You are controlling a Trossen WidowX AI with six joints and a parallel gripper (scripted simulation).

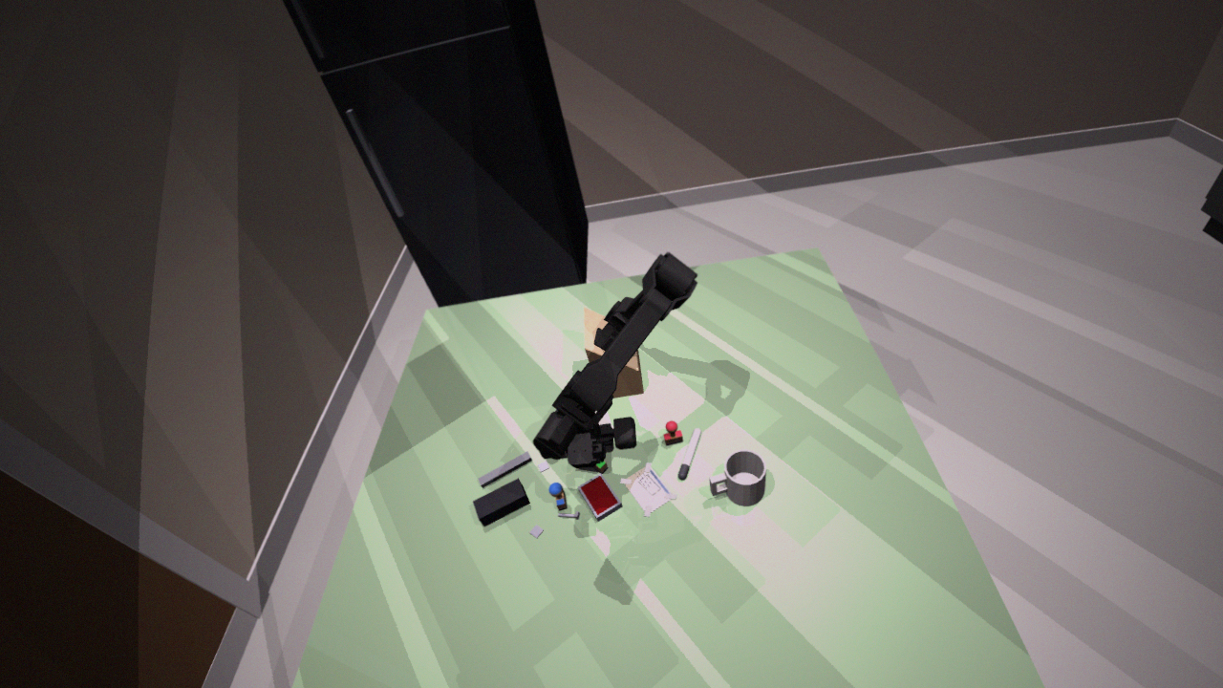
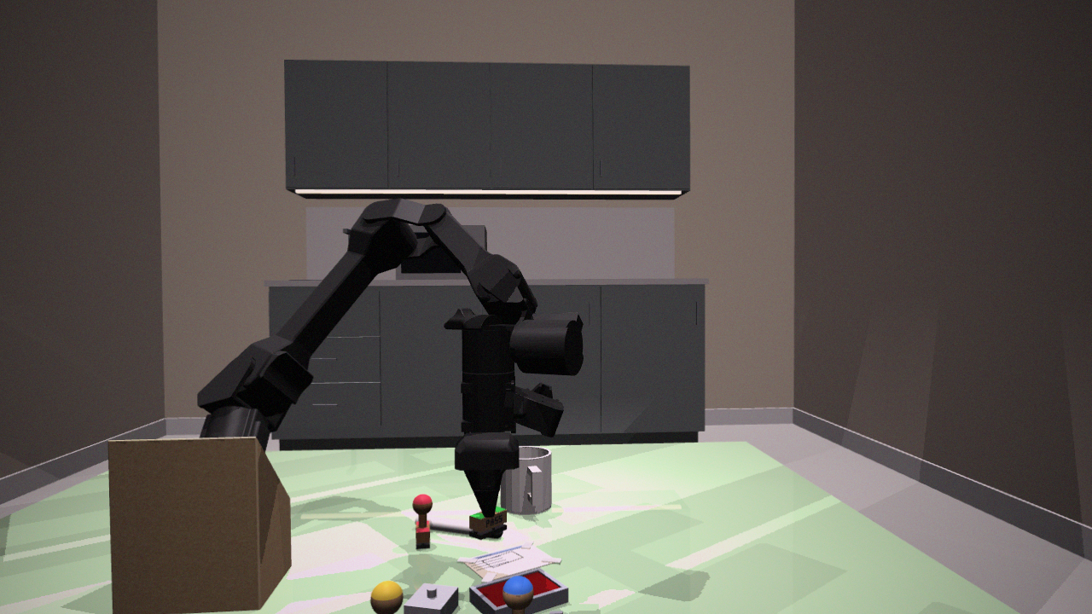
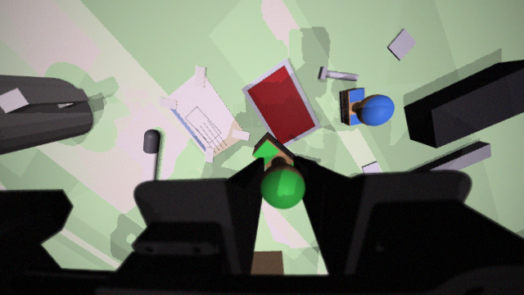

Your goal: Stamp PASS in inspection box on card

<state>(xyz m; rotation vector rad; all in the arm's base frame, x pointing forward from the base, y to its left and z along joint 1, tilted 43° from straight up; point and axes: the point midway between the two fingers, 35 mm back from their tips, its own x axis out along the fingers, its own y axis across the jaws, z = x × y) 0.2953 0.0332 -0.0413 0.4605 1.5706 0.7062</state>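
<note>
My gripper tip is 3 cm short of the red ink pad, 1 cm to the left of it and 9 cm above it. From my gripper tip the other things lie so: blue-knobbed stamp (4 cm ahead, 9 cm to the right, 8 cm below); then grey block (6 cm behind, 4 cm to the right, 8 cm below); then green-knobbed PASS stamp (right at my gripper tip).
</note>
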